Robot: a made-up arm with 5 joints.
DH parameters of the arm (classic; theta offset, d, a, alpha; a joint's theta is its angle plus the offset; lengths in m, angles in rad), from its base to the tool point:
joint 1: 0 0.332 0 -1.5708
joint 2: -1.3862 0 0.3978 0
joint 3: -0.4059 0 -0.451 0
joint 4: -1.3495 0 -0.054 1.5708
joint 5: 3.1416 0.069 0 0
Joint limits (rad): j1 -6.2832..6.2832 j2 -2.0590..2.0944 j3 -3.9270..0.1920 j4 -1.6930..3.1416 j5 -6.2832..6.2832
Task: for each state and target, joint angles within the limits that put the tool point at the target. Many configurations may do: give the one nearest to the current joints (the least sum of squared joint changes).
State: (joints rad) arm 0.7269 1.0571 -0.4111 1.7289 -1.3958
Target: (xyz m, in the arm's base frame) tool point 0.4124 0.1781 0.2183
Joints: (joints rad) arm 0.4077 0.4599 -0.8695 1.7645 -1.3958
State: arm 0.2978 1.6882 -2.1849 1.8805 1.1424
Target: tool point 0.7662 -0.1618 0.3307
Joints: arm -0.2081 0.9690 -2.1438 2.1248 1.1424
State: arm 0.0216 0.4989 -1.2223 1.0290 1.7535
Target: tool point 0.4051 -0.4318 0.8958
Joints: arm -0.8173 0.0472 -1.8091 0.9025 1.7535
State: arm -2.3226 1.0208 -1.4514 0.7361 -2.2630
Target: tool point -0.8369 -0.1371 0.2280
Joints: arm -2.9792 1.0174 -1.9187 0.6292 -2.2630
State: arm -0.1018 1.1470 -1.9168 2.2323 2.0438
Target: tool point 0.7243 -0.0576 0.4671
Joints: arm -0.0794 0.7078 -1.9834 2.3247 2.0438
